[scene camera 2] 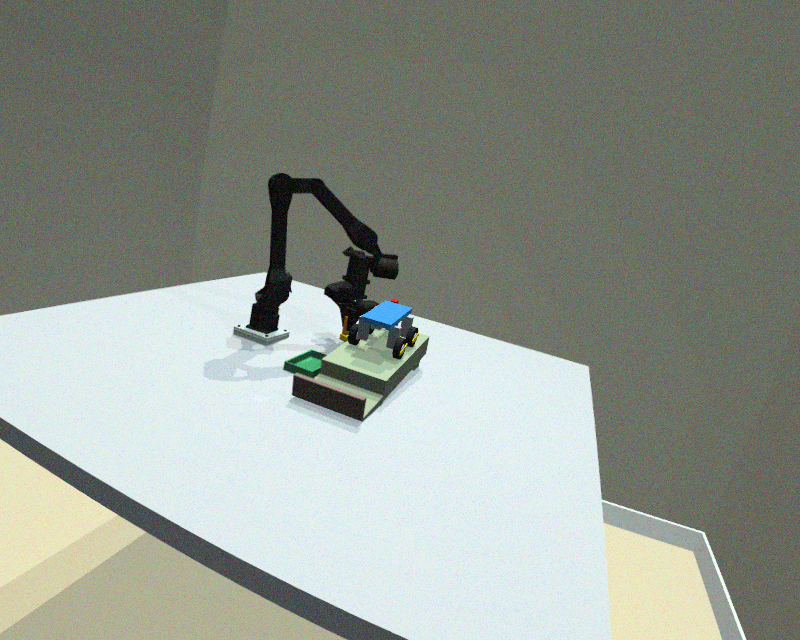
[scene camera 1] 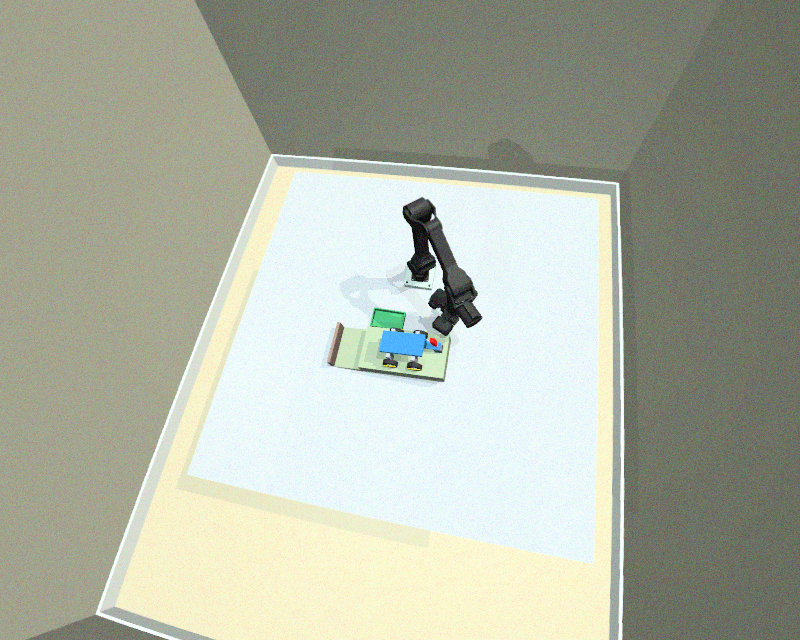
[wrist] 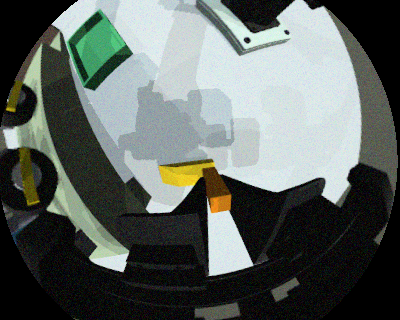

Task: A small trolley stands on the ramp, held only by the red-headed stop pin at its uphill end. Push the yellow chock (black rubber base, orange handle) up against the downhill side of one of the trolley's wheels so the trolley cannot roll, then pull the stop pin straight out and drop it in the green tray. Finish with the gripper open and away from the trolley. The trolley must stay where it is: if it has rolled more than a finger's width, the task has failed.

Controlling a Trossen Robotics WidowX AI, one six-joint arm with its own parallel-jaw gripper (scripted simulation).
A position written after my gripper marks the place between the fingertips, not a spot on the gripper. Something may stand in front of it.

Note:
My gripper (scene camera 2: pixel 346 329) carries a yellow chock (wrist: pixel 187 173). Also in view: a blue-topped trolley (scene camera 2: pixel 387 315) and a green tray (wrist: pixel 97 44).
The blue-topped trolley also shows in scene camera 1 (scene camera 1: pixel 392 342). My gripper is seen too in scene camera 1 (scene camera 1: pixel 454 318) and in the wrist view (wrist: pixel 211 180).

